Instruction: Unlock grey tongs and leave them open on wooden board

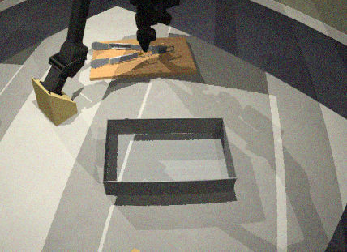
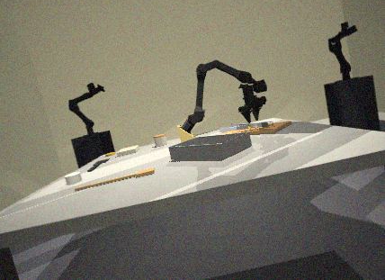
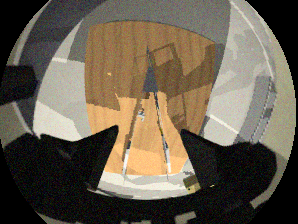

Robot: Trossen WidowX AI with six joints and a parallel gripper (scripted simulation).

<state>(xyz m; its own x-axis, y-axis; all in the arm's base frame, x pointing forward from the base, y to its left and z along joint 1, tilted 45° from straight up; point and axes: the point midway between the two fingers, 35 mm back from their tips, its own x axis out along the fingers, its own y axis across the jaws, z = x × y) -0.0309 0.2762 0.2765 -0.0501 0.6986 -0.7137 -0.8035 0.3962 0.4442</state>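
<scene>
Right now the yellow lock is 2 cm to the right of my gripper tip, 2 cm below it and 1 cm ahead of it. Round my gripper tip: wooden board 4 cm below, 1 cm to the right, 1 cm behind; cup 60 cm to the right, 21 cm behind, 2 cm below; grey roasting tin 40 cm ahead, 26 cm to the right, 2 cm below.
</scene>
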